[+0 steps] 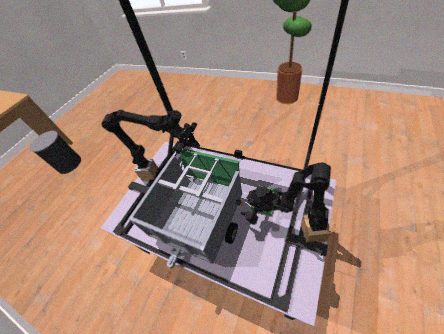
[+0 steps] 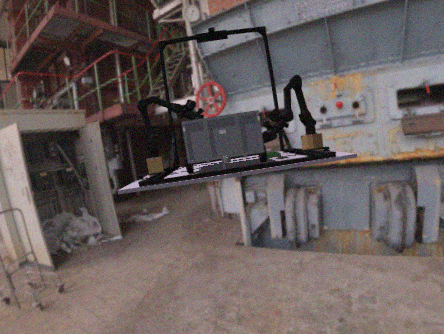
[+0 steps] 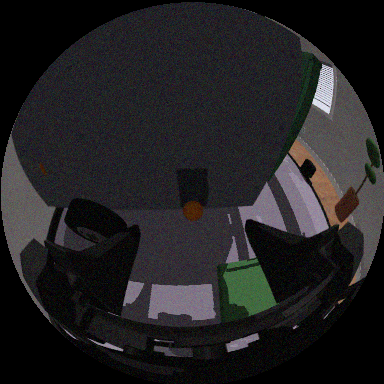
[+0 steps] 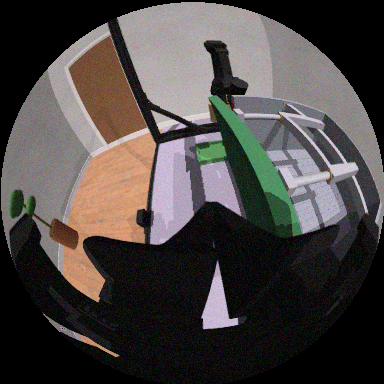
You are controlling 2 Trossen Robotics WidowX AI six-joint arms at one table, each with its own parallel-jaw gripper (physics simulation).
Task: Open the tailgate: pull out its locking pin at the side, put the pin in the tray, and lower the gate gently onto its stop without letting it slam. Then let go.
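Frame: origin at the left arm's base, x ahead, y left, z up, level; centimetres.
Seen in the pictures: left gripper, fingertip midpoint: [image 1: 243, 205] [image 3: 192, 228]; right gripper, fingertip midpoint: [image 1: 200, 146] [image 4: 210, 207]; left arm's base, origin of the base link: [image 1: 317, 223] [image 2: 311, 134]; right arm's base, origin of the base link: [image 1: 143, 164] [image 2: 153, 157].
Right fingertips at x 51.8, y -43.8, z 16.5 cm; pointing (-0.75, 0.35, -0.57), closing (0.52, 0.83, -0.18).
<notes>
Offsets run from my right fingertips to a thing's top centre. "spot": to the spot under its first point. Level surfaces: height alone.
The grey trailer @(dx +6.9, dy +30.1, dz +0.9 cm) [image 1: 194, 212] [image 2: 224, 136] stands on the table with its green tailgate [image 1: 221, 169] [image 4: 250, 168] upright at the far end. The locking pin's orange knob [image 3: 192, 210] sticks out of a dark bracket @(spot: dx -17.5, dy +28.2, dz -15.3 cm) [image 3: 192, 186] on the trailer's side. My left gripper [image 3: 192, 228] [image 1: 248, 208] is open and empty, with the knob just ahead of the gap between its fingers. The green tray @(dx -31.4, dy +22.5, dz -25.9 cm) [image 3: 247, 286] [image 1: 268, 199] [image 4: 211, 150] lies under it. My right gripper [image 4: 210, 207] [image 1: 181, 146] is shut and empty, at the tailgate's upper corner on its outer side.
The trailer's black wheel @(dx -11.4, dy +41.1, dz -17.7 cm) [image 1: 231, 232] [image 3: 89, 222] is beside the left gripper. Black frame posts [image 1: 154, 73] [image 1: 325, 83] rise behind the table @(dz -28.2 cm) [image 1: 257, 265]. The hitch @(spot: dx +17.3, dy +52.8, dz -19.8 cm) [image 1: 172, 260] sticks out at the front. A potted plant [image 1: 289, 83] stands on the floor behind.
</notes>
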